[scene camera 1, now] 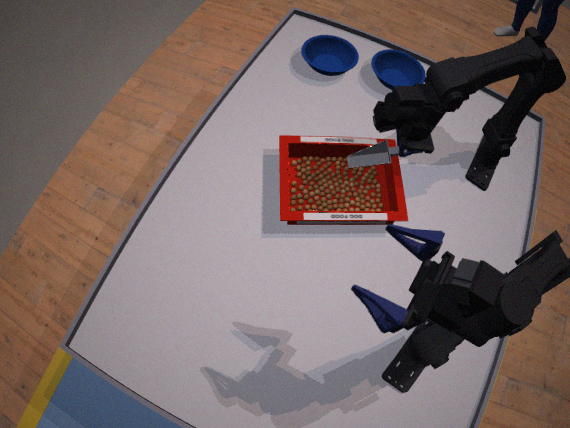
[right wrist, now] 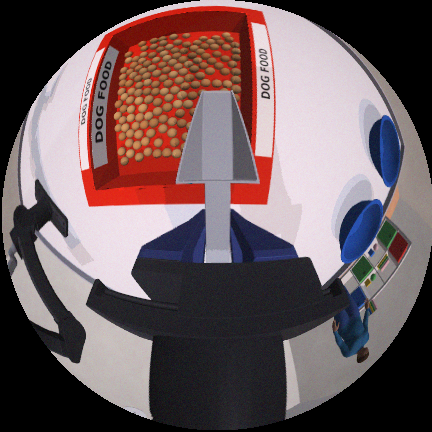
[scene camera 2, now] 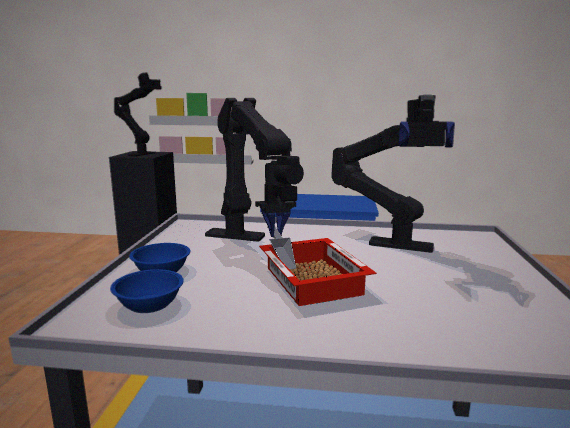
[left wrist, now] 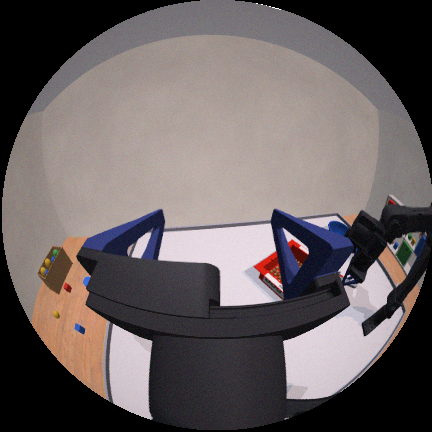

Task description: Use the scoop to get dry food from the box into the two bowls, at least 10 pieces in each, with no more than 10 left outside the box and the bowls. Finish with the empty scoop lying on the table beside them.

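My right gripper is shut on the handle of the grey metal scoop. The scoop is tilted downward, its blade reaching into the red box near one corner; no pieces show on it. Many round brown dry food pieces lie on the box floor. Two blue bowls stand apart from the box; no pieces show in them. My left gripper is open and empty, raised above the table.
The box stands on the white table, which has a raised grey rim. The right arm reaches over the table between the bowls' side and the box. The left arm stands beyond the box in scene camera 2.
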